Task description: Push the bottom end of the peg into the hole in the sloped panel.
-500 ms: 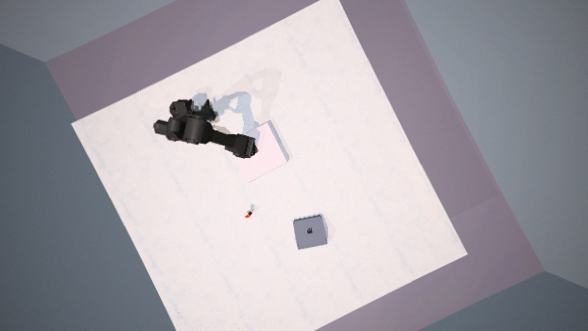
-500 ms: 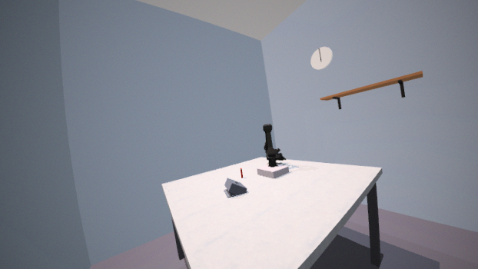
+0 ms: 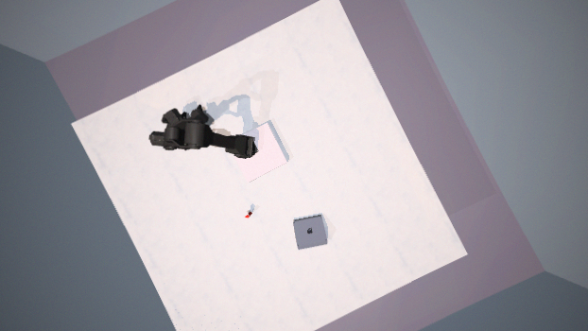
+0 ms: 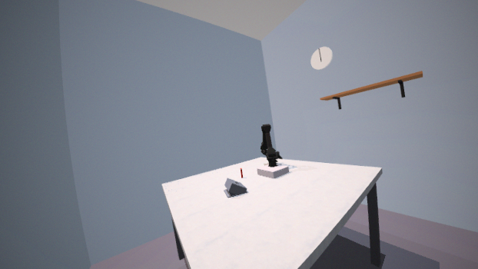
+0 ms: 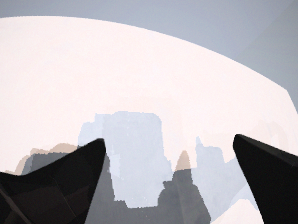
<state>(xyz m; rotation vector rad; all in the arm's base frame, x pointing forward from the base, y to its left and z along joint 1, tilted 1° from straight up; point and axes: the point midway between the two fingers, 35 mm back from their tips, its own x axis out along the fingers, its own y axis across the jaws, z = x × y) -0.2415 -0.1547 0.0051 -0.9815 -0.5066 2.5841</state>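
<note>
Now: the red peg 52 cm ahead of my gripper tip, 1 cm to the left of it and 2 cm above it. Round my gripper tip: grey sloped panel 72 cm ahead, 21 cm to the left.
</note>
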